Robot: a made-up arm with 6 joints. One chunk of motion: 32 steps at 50 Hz.
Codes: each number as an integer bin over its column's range. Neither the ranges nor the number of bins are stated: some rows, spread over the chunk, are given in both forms.
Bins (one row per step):
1: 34 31 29 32 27 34
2: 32 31 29 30 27 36
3: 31 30 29 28 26 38
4: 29 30 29 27 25 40
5: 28 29 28 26 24 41
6: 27 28 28 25 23 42
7: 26 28 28 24 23 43
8: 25 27 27 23 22 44
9: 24 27 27 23 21 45
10: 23 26 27 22 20 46
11: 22 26 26 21 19 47
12: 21 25 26 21 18 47
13: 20 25 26 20 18 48
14: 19 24 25 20 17 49
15: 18 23 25 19 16 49
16: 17 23 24 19 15 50
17: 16 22 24 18 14 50
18: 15 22 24 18 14 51
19: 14 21 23 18 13 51
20: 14 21 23 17 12 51
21: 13 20 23 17 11 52
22: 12 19 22 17 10 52
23: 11 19 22 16 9 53
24: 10 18 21 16 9 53
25: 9 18 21 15 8 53
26: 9 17 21 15 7 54
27: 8 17 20 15 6 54
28: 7 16 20 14 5 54
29: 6 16 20 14 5 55
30: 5 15 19 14 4 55
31: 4 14 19 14 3 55
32: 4 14 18 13 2 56
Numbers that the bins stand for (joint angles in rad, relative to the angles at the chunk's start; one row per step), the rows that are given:
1: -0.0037 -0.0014 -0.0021 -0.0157 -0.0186 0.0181
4: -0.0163 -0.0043 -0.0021 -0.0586 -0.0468 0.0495
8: -0.0265 -0.0129 -0.0157 -0.0929 -0.0892 0.0705
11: -0.0341 -0.0157 -0.0225 -0.1100 -0.1316 0.0862
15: -0.0443 -0.0243 -0.0294 -0.1271 -0.1740 0.0967
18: -0.0519 -0.0271 -0.0362 -0.1357 -0.2022 0.1071
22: -0.0595 -0.0357 -0.0498 -0.1443 -0.2587 0.1124
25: -0.0671 -0.0386 -0.0567 -0.1614 -0.2870 0.1176
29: -0.0748 -0.0443 -0.0635 -0.1700 -0.3294 0.1281
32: -0.0798 -0.0500 -0.0771 -0.1786 -0.3717 0.1333
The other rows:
2: -0.0087 -0.0014 -0.0021 -0.0329 -0.0186 0.0286
3: -0.0113 -0.0043 -0.0021 -0.0500 -0.0327 0.0390
5: -0.0189 -0.0071 -0.0089 -0.0671 -0.0610 0.0548
6: -0.0214 -0.0100 -0.0089 -0.0757 -0.0751 0.0600
7: -0.0240 -0.0100 -0.0089 -0.0843 -0.0751 0.0652
9: -0.0290 -0.0129 -0.0157 -0.0929 -0.1033 0.0757
10: -0.0316 -0.0157 -0.0157 -0.1014 -0.1175 0.0810
12: -0.0367 -0.0186 -0.0225 -0.1100 -0.1457 0.0862
13: -0.0392 -0.0186 -0.0225 -0.1186 -0.1457 0.0914
14: -0.0417 -0.0214 -0.0294 -0.1186 -0.1598 0.0967
16: -0.0468 -0.0243 -0.0362 -0.1271 -0.1881 0.1019
17: -0.0494 -0.0271 -0.0362 -0.1357 -0.2022 0.1019
19: -0.0544 -0.0300 -0.0430 -0.1357 -0.2163 0.1071
20: -0.0544 -0.0300 -0.0430 -0.1443 -0.2305 0.1071
21: -0.0570 -0.0329 -0.0430 -0.1443 -0.2446 0.1124
23: -0.0621 -0.0357 -0.0498 -0.1529 -0.2729 0.1176
24: -0.0646 -0.0386 -0.0567 -0.1529 -0.2729 0.1176
26: -0.0671 -0.0414 -0.0567 -0.1614 -0.3011 0.1229
27: -0.0697 -0.0414 -0.0635 -0.1614 -0.3152 0.1229
28: -0.0722 -0.0443 -0.0635 -0.1700 -0.3294 0.1229
30: -0.0773 -0.0471 -0.0703 -0.1700 -0.3435 0.1281
31: -0.0798 -0.0500 -0.0703 -0.1700 -0.3576 0.1281

